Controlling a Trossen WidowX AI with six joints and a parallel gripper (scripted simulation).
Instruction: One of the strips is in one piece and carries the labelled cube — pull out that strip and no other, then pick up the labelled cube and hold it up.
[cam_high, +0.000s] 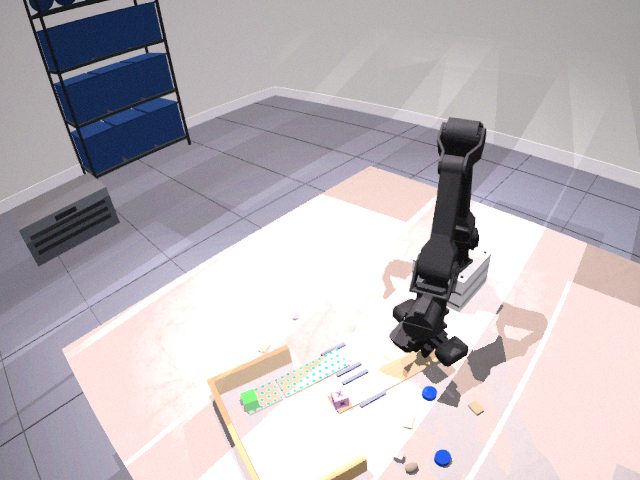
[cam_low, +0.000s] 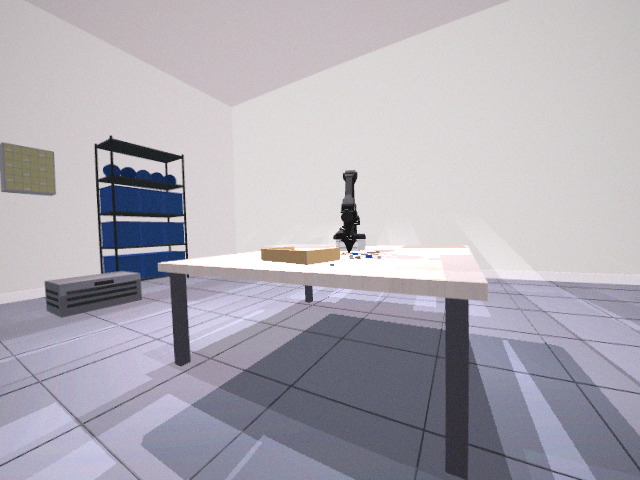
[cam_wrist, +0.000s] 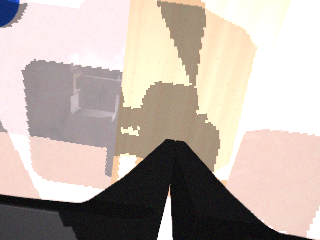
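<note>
The tan strip lies 10 cm ahead of my gripper tip and 3 cm to the right of it. From my gripper tip the other things lie so: pebble 22 cm ahead, 15 cm to the left; then labelled cube 21 cm ahead, 5 cm to the right, 2 cm above.
</note>
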